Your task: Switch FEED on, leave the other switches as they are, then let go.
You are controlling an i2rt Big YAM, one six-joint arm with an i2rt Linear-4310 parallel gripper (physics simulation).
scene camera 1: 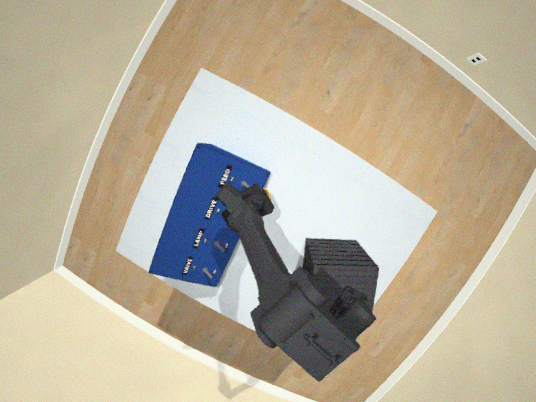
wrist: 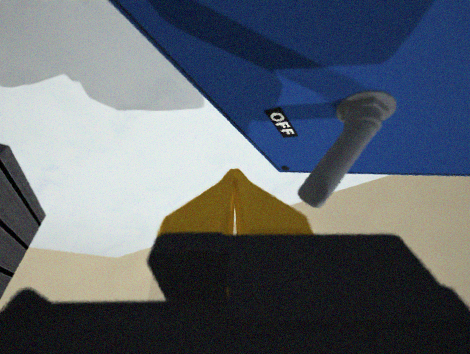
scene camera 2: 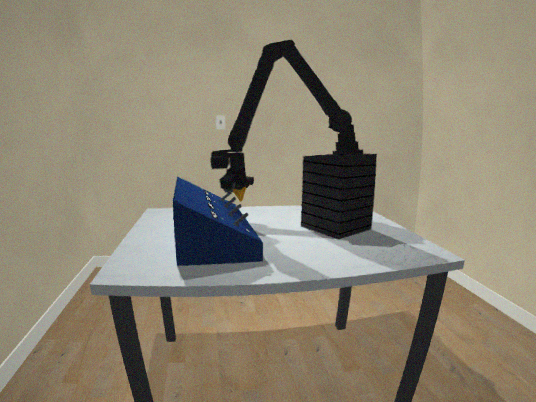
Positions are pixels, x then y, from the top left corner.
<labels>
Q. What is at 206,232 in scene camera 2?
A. A blue sloped switch panel.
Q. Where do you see a blue sloped switch panel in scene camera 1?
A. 187,247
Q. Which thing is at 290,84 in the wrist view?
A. A blue sloped switch panel.
</labels>
